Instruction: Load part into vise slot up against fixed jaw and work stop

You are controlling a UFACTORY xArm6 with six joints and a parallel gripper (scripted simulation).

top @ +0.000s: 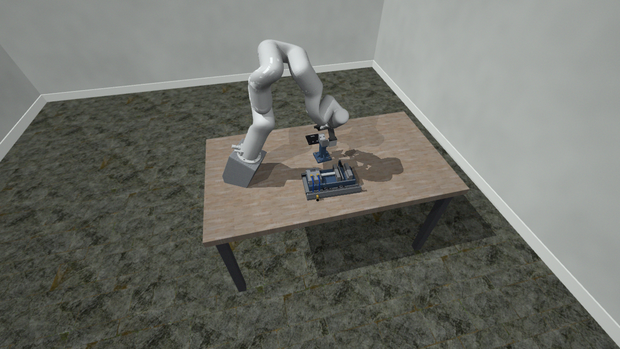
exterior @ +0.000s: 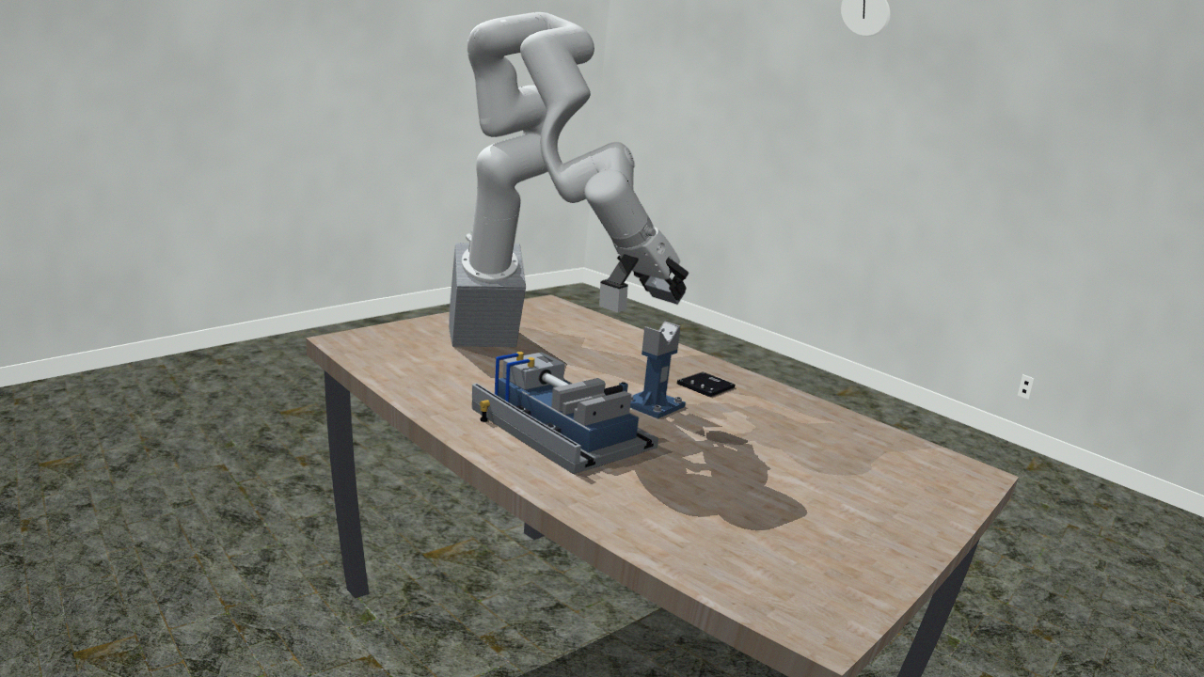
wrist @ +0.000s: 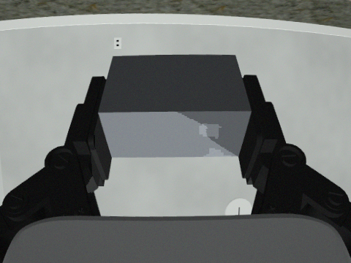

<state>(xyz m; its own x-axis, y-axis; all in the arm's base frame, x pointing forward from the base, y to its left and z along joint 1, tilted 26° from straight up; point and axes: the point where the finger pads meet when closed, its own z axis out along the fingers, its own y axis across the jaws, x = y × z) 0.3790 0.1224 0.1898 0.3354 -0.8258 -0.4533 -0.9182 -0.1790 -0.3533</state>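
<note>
My hand is 10 mm to the right of the grey block. Round my hand: cylinder rod 210 mm to the right, 170 mm below, 30 mm behind; then dark work stop rod 170 mm to the right, 150 mm below, 60 mm ahead; then blue v-block stand 190 mm below, 10 mm to the left.
</note>
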